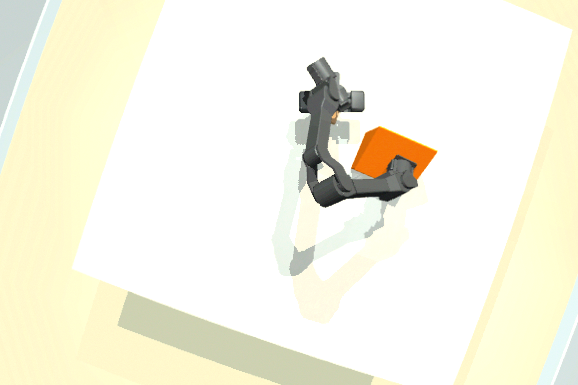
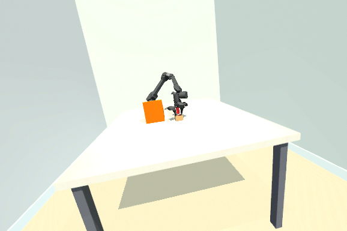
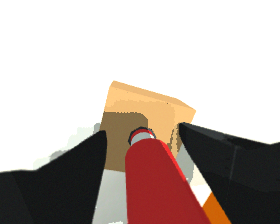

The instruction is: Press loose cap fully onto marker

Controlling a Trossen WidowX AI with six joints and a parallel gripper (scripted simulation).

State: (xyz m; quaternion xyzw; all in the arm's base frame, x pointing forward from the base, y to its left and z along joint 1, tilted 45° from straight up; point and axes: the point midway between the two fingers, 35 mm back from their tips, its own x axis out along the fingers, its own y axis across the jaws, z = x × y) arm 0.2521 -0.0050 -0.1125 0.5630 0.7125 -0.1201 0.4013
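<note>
My gripper tip is 10 mm to the right of the red marker and 40 mm below it. Also, from my gripper tip: tan holder block 10 mm to the left, 20 mm below; red cap 10 mm to the left, 50 mm above.
</note>
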